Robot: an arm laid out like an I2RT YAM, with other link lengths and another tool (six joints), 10 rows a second.
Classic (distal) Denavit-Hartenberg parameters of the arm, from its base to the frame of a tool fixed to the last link. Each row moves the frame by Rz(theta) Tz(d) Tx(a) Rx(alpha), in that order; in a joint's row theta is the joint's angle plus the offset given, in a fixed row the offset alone. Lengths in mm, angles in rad.
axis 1: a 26.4; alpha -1.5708; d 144.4; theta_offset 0
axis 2: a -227; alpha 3.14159; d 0; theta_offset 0
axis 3: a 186.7; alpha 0; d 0; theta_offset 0.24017
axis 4: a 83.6; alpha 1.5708; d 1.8; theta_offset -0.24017
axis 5: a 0; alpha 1.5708; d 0.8; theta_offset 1.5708
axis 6: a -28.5; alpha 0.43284; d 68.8; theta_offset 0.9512
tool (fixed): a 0; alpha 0; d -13.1; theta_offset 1.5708
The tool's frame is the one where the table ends.
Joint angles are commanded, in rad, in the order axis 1, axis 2, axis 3, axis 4, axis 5, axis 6. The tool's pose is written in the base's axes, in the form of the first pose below.
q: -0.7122, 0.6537, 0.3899, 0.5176, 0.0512, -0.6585
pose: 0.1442 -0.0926 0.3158 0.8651 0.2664 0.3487 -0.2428
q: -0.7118, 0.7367, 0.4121, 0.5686, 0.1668, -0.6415
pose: 0.1504 -0.1071 0.3186 0.8495 0.3044 0.3285 -0.2789
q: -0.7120, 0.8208, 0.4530, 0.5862, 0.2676, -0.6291
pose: 0.1576 -0.1216 0.3213 0.8296 0.3380 0.3170 -0.3115
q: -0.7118, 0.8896, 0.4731, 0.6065, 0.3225, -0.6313
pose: 0.1645 -0.1320 0.3186 0.8139 0.3546 0.3184 -0.3324
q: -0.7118, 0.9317, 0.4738, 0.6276, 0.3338, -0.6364
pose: 0.1691 -0.1370 0.3138 0.8067 0.3585 0.3258 -0.3385
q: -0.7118, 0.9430, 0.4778, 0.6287, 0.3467, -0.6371
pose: 0.1701 -0.1389 0.3131 0.8029 0.3620 0.3259 -0.3435
